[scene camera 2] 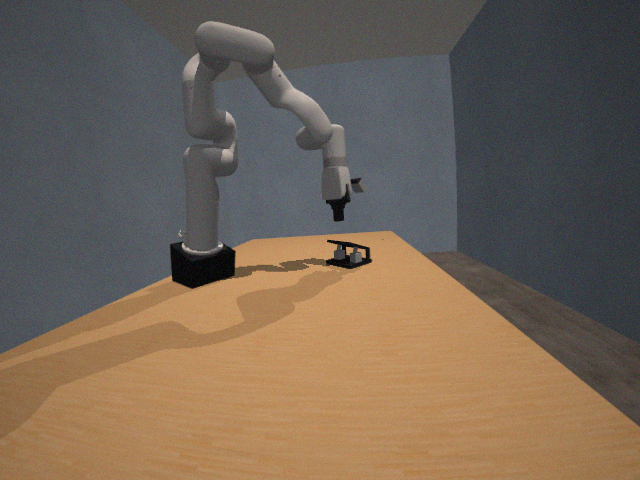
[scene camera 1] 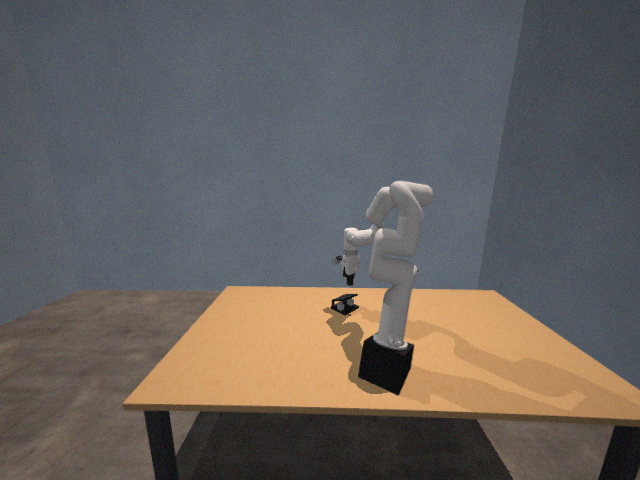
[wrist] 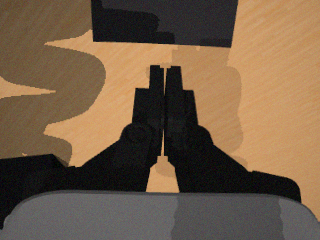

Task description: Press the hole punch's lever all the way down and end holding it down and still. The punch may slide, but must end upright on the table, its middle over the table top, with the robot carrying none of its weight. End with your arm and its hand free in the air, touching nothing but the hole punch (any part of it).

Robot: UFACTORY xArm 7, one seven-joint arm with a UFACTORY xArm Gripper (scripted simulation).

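Note:
Visible: my gripper (scene camera 2: 339,221) (wrist: 163,85), and a black hole punch (scene camera 2: 355,259).

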